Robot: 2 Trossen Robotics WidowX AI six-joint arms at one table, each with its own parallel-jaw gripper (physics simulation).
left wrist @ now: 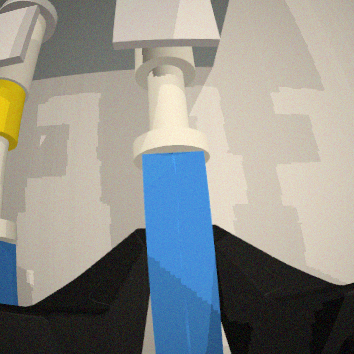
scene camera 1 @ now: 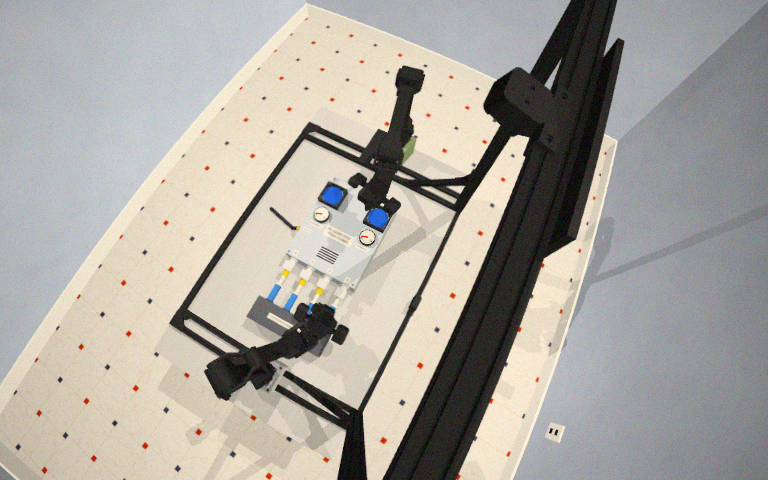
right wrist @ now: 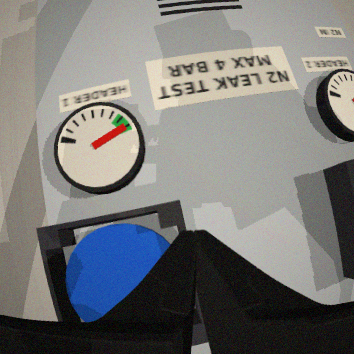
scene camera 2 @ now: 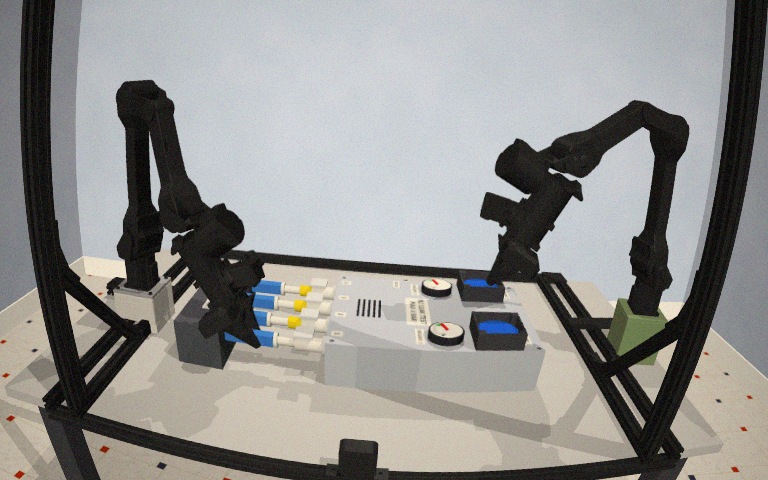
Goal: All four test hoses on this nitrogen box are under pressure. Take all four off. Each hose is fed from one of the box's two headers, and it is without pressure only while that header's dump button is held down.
Observation:
The right gripper is shut, holding nothing. Also in view: the left gripper and a grey nitrogen box.
The left gripper shows as well in the left wrist view and in scene camera 1. The right gripper shows as well in scene camera 1 and in the right wrist view.

